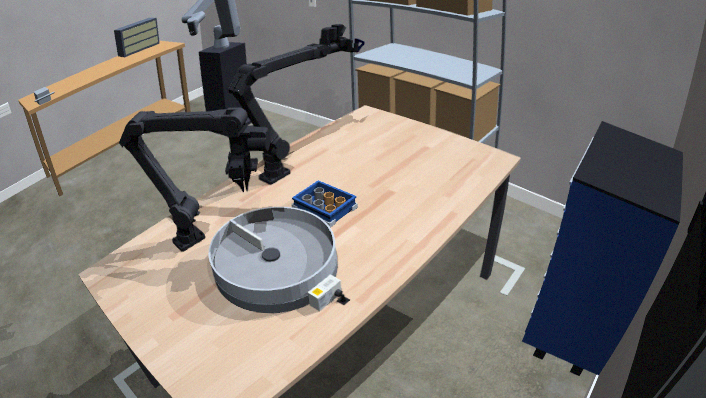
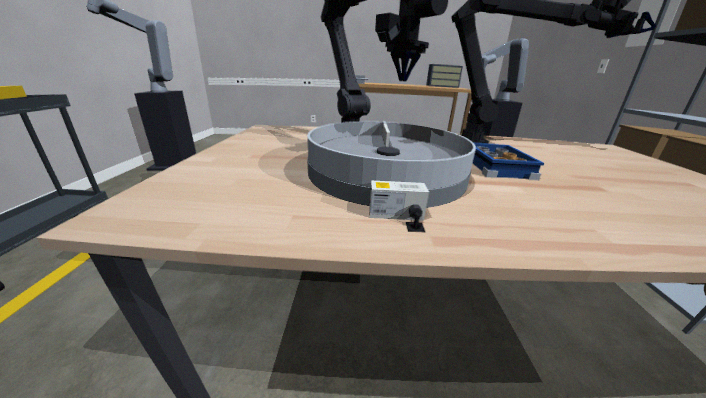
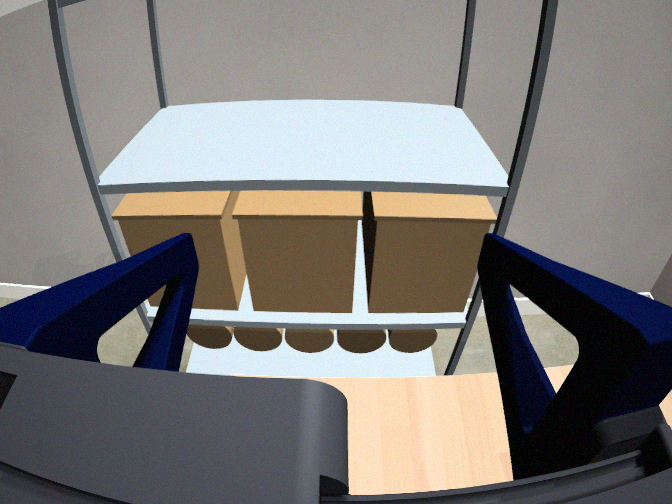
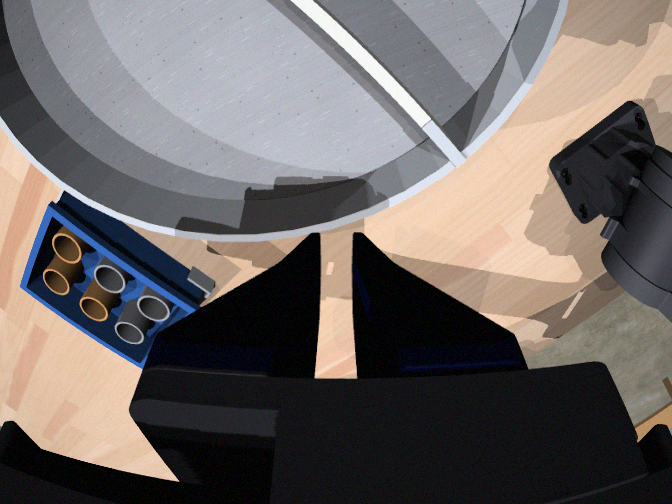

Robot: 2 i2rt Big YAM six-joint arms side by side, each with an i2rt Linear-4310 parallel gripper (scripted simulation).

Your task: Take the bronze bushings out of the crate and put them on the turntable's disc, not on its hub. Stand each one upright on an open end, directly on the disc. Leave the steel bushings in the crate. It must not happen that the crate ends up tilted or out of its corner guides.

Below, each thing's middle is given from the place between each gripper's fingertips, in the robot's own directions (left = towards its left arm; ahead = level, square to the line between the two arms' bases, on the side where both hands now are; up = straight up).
The blue crate [image 2: 507, 168] lies 310 mm to the left of my right hand [image 2: 402, 81], 210 mm below it and 70 mm ahead of it. Round my right hand: turntable disc [image 1: 302, 249] 180 mm below, 130 mm ahead, 50 mm to the right.
The blue crate is 26 cm ahead of my left hand [image 2: 642, 29], 63 cm to the right of it and 45 cm below it. The rest, counted from my left hand: turntable disc: 31 cm ahead, 99 cm to the right, 42 cm below.
